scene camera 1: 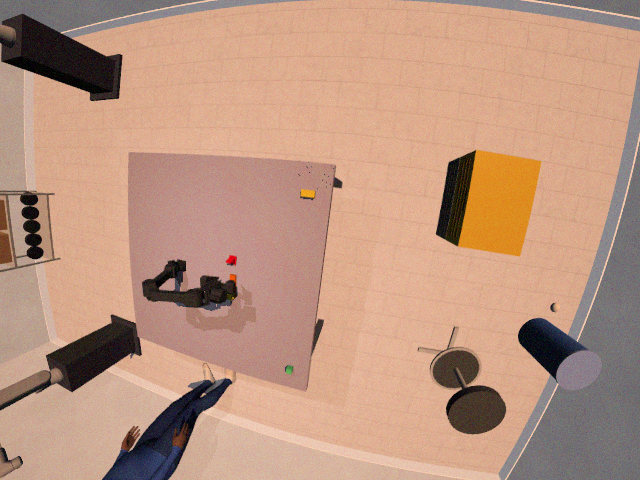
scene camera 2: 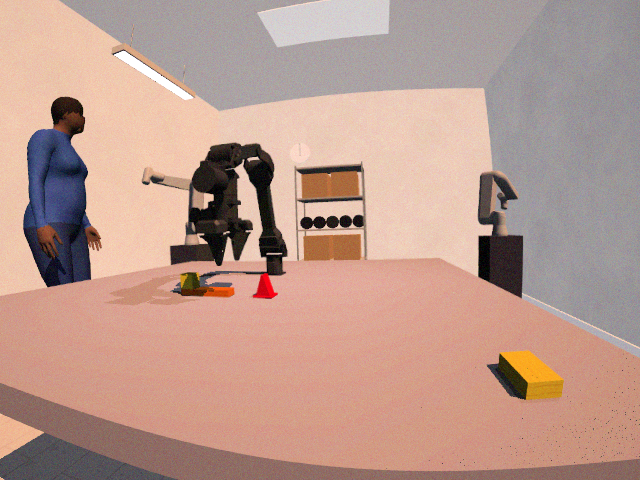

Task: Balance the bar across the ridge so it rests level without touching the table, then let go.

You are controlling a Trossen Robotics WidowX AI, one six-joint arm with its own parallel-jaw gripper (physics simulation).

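Frame: origin at the arm's base, x left, y back, z up, level; metres.
Seen in the pictures: gripper, fingertip midpoint: (scene camera 1: 226,279) (scene camera 2: 228,263); arm's base, link origin: (scene camera 1: 181,265) (scene camera 2: 274,273).
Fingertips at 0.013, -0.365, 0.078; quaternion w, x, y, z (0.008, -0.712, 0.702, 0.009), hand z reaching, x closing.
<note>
Pixels of each thing's middle, then the offset from my fingertips to it, as dx, dy, dz. "spot": a spot on its surface instead. Level surfaces: height alone.
- orange bar, surface spot: (scene camera 2: 221,291) (scene camera 1: 235,278) spot: -0.015, -0.016, -0.065
- yellow-green block, body centre: (scene camera 2: 189,280) -0.112, -0.002, -0.043
- red ridge, body centre: (scene camera 2: 264,286) (scene camera 1: 230,261) +0.086, +0.009, -0.055
- yellow block, body centre: (scene camera 2: 527,372) (scene camera 1: 308,193) +0.486, -0.375, -0.070
- table, surface height: dz -0.078
- small green cube, body centre: (scene camera 1: 289,369) -0.513, -0.375, -0.062
The orange bar (scene camera 1: 232,277) (scene camera 2: 221,291) lies flat on the table, beside the red ridge and apart from it. A yellow-green block (scene camera 2: 189,280) sits on the bar's left end in scene camera 2; in scene camera 1 it is mostly hidden under the arm. The red ridge (scene camera 1: 231,259) (scene camera 2: 265,287), wedge-shaped with a narrow top, stands upright on the table with nothing on it. My gripper (scene camera 2: 227,260) is open and empty, with its fingers pointing down above the bar and block. In scene camera 1 the arm hides the fingertips.
A yellow block (scene camera 1: 307,194) (scene camera 2: 529,374) lies near a far corner of the table (scene camera 1: 180,206) (scene camera 2: 336,351), away from the arm. A small green cube (scene camera 1: 288,369) is near another corner. A person (scene camera 1: 155,439) (scene camera 2: 59,180) stands beside the table.
</note>
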